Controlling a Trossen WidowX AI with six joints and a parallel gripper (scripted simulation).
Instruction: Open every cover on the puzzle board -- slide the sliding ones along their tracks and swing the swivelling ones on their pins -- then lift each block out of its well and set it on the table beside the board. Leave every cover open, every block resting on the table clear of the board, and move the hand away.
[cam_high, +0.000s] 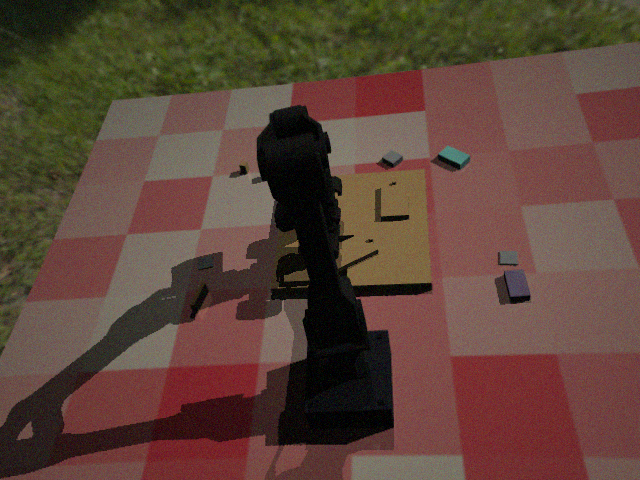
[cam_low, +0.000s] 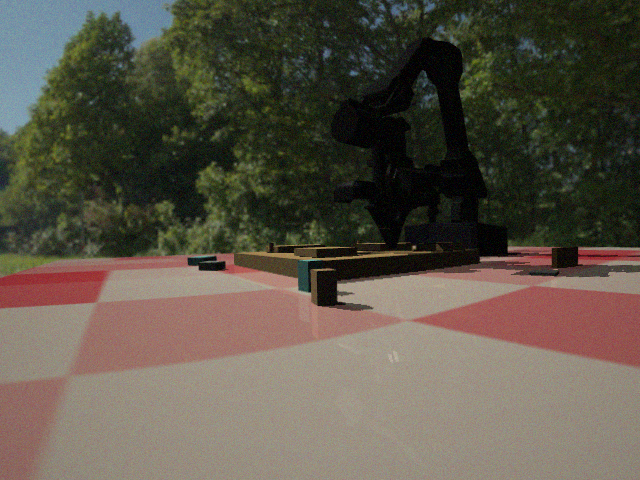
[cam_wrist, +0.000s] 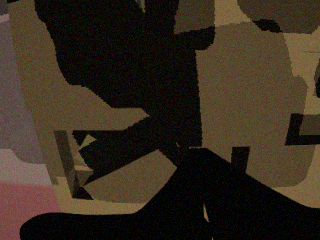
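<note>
Right now the tan puzzle board is 40 mm to the right of my gripper tip and 40 mm ahead of it. The rest, counted from my gripper tip: brown slab (250 mm to the left, 90 mm behind, 10 mm below); teal cube (240 mm ahead, 140 mm to the left, 10 mm below); purple block (330 mm to the right, 110 mm behind, 20 mm below).
</note>
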